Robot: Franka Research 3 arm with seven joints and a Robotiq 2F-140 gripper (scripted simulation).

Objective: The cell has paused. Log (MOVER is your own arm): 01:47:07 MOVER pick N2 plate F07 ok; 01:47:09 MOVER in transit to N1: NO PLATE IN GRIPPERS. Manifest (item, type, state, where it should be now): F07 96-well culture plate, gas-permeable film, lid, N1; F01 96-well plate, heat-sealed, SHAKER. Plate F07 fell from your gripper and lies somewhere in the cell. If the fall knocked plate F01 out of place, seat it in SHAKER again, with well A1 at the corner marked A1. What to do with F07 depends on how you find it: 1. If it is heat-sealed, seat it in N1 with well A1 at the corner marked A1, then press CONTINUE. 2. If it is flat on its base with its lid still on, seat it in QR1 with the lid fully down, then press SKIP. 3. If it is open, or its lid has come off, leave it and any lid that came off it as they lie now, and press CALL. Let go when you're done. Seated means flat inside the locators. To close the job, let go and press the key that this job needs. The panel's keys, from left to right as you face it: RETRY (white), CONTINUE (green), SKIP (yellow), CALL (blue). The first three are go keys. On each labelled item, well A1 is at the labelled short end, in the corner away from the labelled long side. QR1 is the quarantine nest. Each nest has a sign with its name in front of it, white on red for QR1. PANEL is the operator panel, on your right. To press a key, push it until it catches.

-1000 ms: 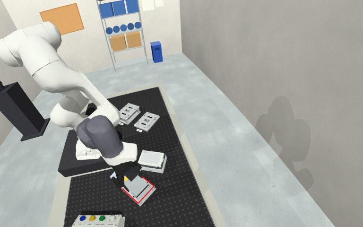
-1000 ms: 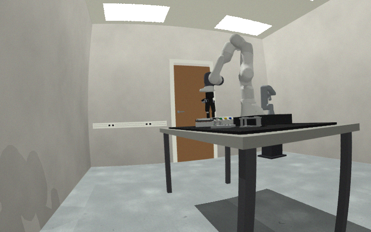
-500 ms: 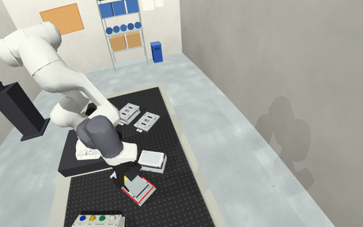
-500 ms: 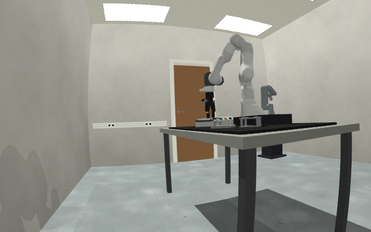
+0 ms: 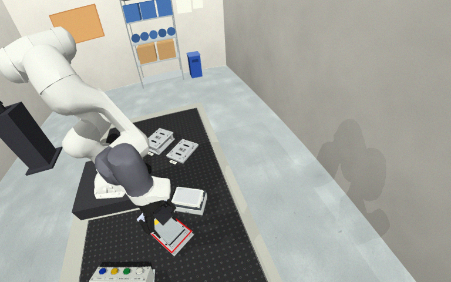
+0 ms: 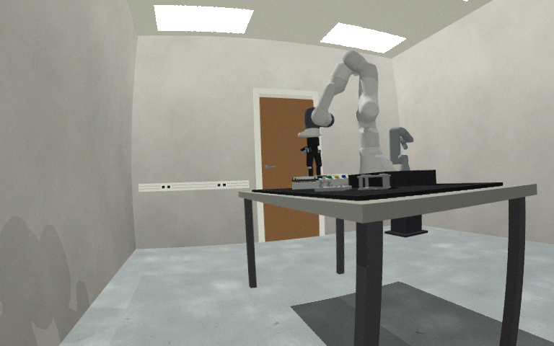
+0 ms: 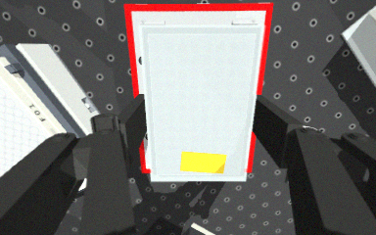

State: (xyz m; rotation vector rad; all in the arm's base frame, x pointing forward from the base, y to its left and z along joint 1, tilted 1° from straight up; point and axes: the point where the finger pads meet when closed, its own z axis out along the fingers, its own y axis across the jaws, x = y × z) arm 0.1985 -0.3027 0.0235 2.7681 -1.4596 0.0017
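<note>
Now: hand 1 cm above the pale flat rectangular piece. From my hand the other things lie so: white 96-well plate: 12 cm to the left, 11 cm ahead, 3 cm below; then white retry key: 15 cm to the right, 13 cm behind, 2 cm below; then green continue key: 17 cm behind, 14 cm to the right, 2 cm below.
</note>
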